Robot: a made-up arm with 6 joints. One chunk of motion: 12 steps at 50 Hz.
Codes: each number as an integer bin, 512 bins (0 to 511) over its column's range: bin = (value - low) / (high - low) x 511, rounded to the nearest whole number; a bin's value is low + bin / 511 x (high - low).
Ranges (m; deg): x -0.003..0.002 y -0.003..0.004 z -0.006..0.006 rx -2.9..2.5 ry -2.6..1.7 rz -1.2..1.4
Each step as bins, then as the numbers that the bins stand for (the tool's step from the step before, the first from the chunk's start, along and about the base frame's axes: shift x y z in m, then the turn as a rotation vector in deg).
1 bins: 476 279 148 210 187 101
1 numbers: 0.00166 0.00082 -0.00252 -0.681 -1.026 -0.686
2 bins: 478 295 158 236 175 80
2 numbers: 0.00168 0.00104 -0.00229 -0.406 -1.127 -0.793
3 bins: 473 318 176 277 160 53
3 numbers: 0.00163 0.00136 -0.00187 0.027 -1.254 -0.930
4 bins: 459 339 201 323 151 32
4 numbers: 0.00149 0.00164 -0.00128 0.513 -1.329 -1.037
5 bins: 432 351 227 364 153 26
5 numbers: 0.00123 0.00181 -0.00067 0.947 -1.313 -1.068
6 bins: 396 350 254 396 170 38
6 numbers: 0.00087 0.00179 -0.00004 1.285 -1.169 -1.007
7 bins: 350 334 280 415 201 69
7 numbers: 0.00042 0.00158 0.00058 1.486 -0.909 -0.849
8 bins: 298 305 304 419 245 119
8 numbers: -0.00008 0.00118 0.00114 1.528 -0.538 -0.595
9 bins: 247 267 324 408 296 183
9 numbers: -0.00058 0.00066 0.00161 1.412 -0.109 -0.269
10 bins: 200 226 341 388 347 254
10 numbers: -0.00104 0.00010 0.00201 1.200 0.320 0.092
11 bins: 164 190 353 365 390 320
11 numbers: -0.00140 -0.00040 0.00229 0.957 0.682 0.428
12 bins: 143 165 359 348 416 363
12 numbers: -0.00160 -0.00074 0.00243 0.777 0.901 0.647
